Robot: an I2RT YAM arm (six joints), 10 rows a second.
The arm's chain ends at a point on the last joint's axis. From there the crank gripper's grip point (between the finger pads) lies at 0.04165 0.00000 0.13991 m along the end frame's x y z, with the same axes.
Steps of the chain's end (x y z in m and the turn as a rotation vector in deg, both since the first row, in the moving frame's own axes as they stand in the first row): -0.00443 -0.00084 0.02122 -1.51 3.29 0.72; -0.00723 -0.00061 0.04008 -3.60 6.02 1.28; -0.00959 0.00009 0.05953 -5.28 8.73 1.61; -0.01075 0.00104 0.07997 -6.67 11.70 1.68; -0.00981 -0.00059 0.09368 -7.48 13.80 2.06; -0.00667 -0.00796 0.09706 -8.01 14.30 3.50; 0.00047 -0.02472 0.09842 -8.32 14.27 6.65; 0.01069 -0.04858 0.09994 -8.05 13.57 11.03
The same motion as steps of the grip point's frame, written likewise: 0.00350 0.00339 0.01854 -1.51 3.29 0.72; 0.00709 0.00911 0.03464 -3.60 6.02 1.28; 0.01093 0.01408 0.05095 -5.28 8.73 1.61; 0.01643 0.01831 0.06763 -6.67 11.70 1.68; 0.02191 0.01887 0.07846 -7.48 13.80 2.06; 0.02579 0.01417 0.08095 -8.01 14.30 3.50; 0.03203 0.00129 0.08210 -8.32 14.27 6.65; 0.03941 -0.01895 0.08445 -8.05 13.57 11.03
